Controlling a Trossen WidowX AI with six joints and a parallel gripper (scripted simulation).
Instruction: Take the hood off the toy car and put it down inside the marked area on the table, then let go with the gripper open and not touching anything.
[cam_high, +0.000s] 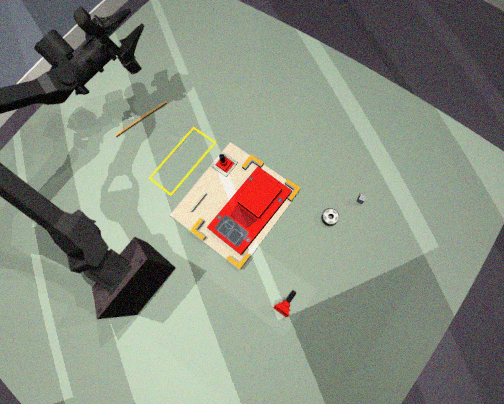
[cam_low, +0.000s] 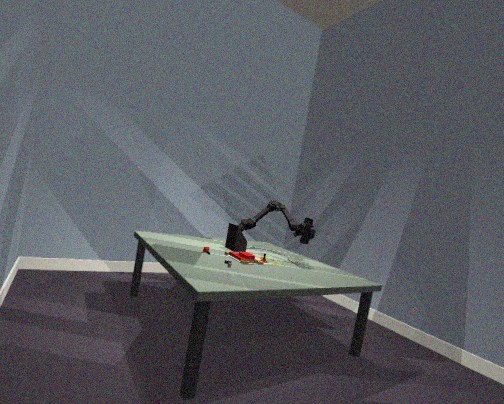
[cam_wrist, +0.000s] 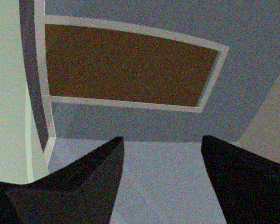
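The hood is 15 cm behind my gripper tip, 41 cm to the right of it and 23 cm below it.
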